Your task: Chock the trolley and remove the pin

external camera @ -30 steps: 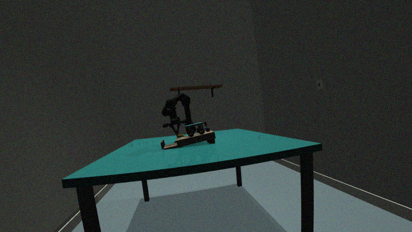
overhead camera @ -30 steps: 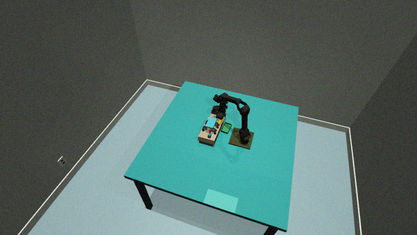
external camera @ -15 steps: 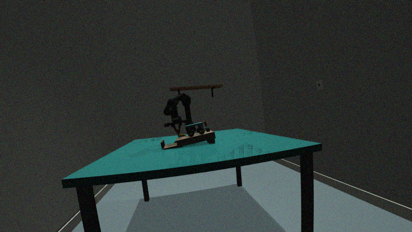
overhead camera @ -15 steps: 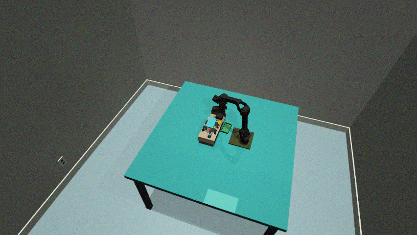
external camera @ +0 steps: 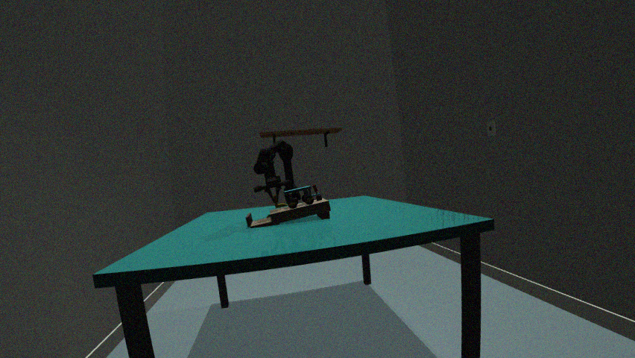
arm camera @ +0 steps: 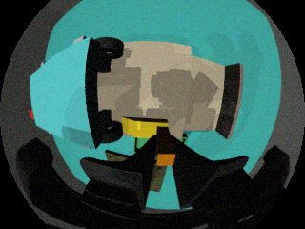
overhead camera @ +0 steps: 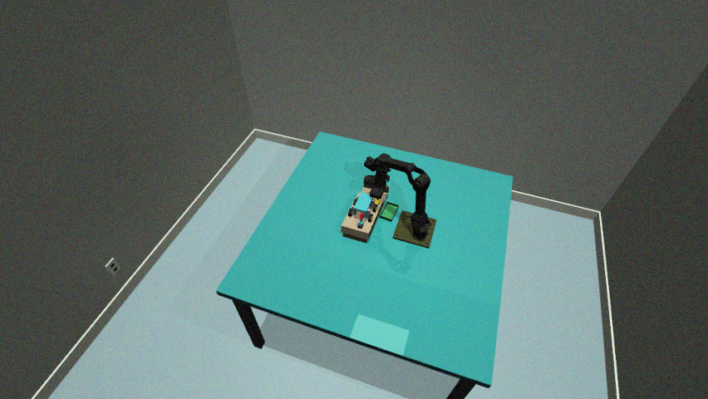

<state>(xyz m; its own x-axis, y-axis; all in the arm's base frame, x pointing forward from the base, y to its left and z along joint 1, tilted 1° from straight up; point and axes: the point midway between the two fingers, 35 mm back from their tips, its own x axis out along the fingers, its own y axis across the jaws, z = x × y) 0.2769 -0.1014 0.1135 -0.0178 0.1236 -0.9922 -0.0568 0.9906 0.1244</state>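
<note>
My gripper tip is now 20 mm short of the red-headed stop pin, 210 mm to the right of it and 30 mm below it. From my gripper tip the other things lie so: green tray: 70 mm behind, 100 mm below; yellow chock: 20 mm to the left, 10 mm below; blue trolley: 50 mm ahead, 120 mm to the left, 20 mm above.
</note>
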